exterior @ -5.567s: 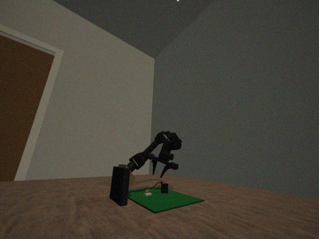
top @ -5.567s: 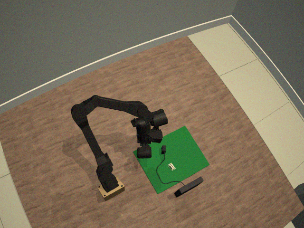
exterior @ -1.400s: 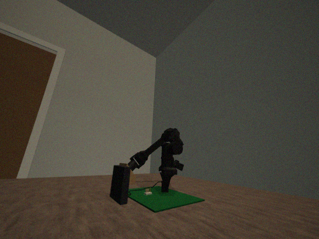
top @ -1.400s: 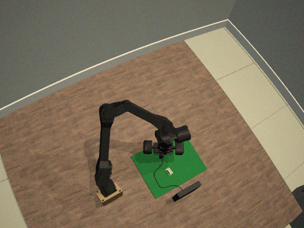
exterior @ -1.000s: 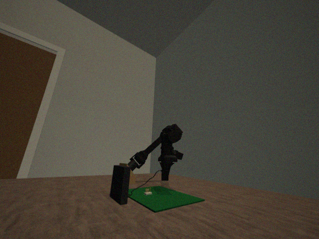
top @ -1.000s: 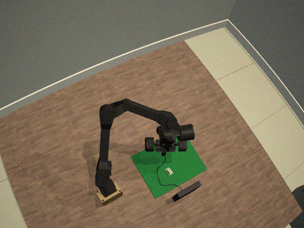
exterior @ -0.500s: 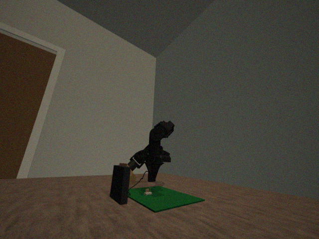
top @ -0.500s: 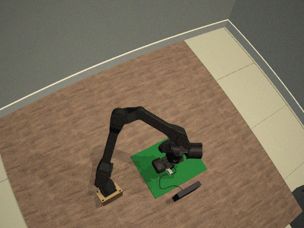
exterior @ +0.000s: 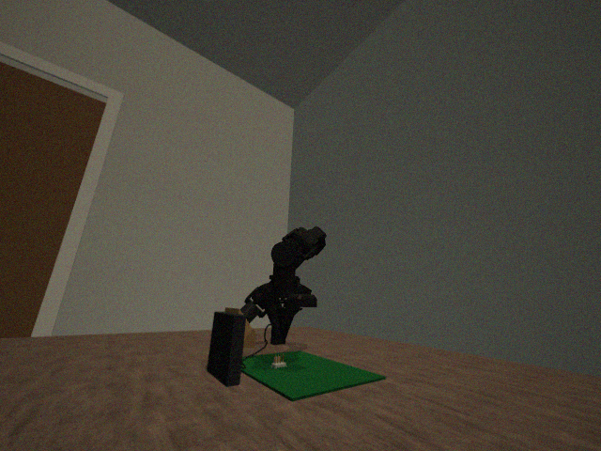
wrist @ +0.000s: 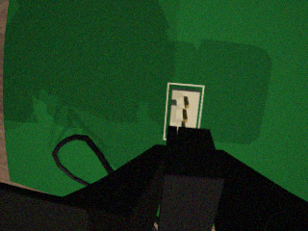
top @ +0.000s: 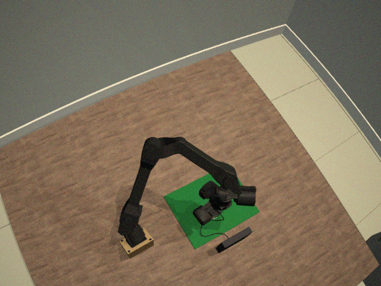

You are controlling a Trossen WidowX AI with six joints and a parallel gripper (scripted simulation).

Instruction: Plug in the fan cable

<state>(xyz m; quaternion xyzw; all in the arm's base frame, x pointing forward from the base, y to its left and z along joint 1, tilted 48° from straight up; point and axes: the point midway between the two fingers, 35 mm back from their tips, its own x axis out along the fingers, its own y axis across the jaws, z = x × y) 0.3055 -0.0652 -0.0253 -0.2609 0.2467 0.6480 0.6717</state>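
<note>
Now: the white four-pin fan header 60 mm below my gripper tip. Also, from my gripper tip: black fan 130 mm to the right, 10 mm behind; black fan plug 10 mm to the right, 10 mm above; green board 80 mm below, 30 mm to the left, 30 mm ahead.
</note>
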